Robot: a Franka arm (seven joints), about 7 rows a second.
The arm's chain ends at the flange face. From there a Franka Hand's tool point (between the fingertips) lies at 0.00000 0.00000 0.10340 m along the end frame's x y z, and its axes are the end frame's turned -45 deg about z.
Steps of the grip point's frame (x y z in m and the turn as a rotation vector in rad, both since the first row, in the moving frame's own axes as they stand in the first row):
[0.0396 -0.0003 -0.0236 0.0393 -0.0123 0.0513]
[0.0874 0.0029 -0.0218 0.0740 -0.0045 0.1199]
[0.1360 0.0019 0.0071 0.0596 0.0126 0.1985]
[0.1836 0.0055 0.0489 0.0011 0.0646 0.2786]
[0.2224 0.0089 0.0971 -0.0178 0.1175 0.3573]
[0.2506 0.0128 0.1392 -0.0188 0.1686 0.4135]
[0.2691 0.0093 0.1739 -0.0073 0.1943 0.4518]
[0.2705 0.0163 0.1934 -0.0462 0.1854 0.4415]
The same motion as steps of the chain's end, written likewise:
[0.0315 -0.0261 -0.0235 0.0191 -0.0365 0.0513]
[0.0693 -0.0543 -0.0215 0.0491 -0.0555 0.1199]
[0.1004 -0.0892 0.0073 0.0511 -0.0332 0.1985]
[0.1285 -0.1218 0.0491 0.0465 0.0449 0.2786]
[0.1526 -0.1456 0.0978 0.0705 0.0957 0.3573]
[0.1708 -0.1603 0.1407 0.1059 0.1325 0.4135]
[0.1797 -0.1738 0.1758 0.1322 0.1426 0.4518]
[0.1843 -0.1736 0.1953 0.0984 0.1638 0.4415]

